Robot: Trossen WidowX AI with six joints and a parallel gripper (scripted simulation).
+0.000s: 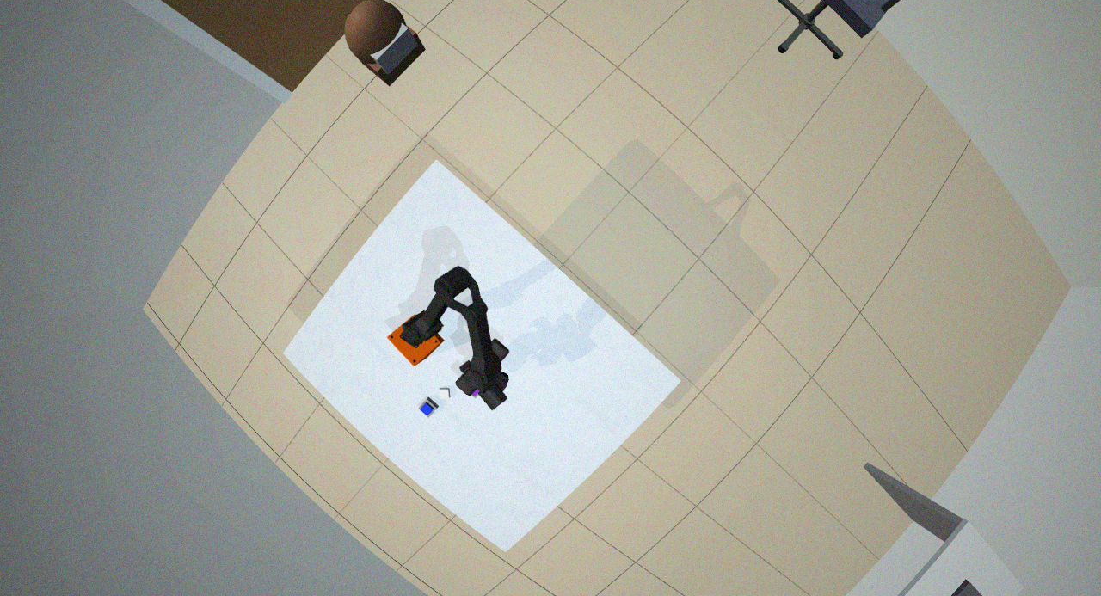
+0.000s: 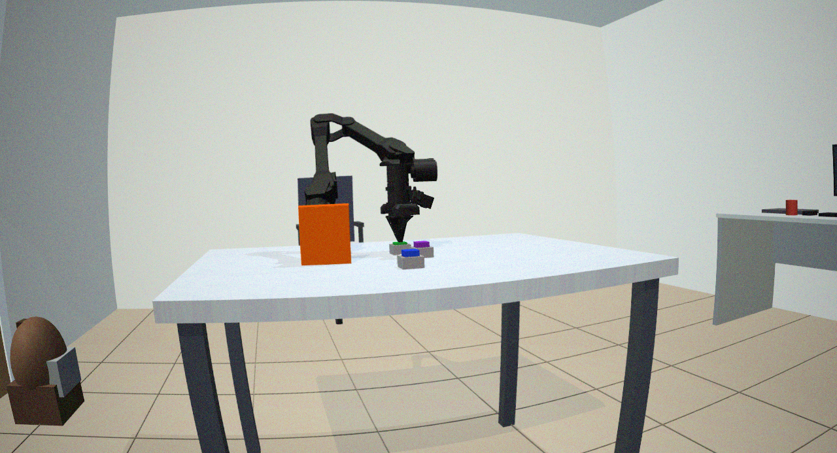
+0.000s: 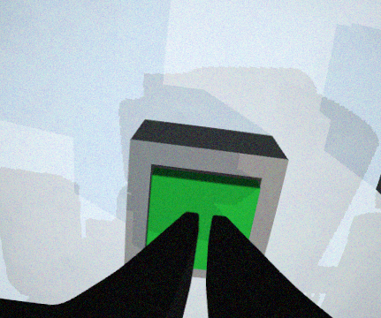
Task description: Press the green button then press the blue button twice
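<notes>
My gripper tip is now 10 mm above the green button. Also, from my gripper tip: blue button 250 mm to the right, 70 mm behind; purple button 100 mm to the right, 20 mm ahead.
</notes>
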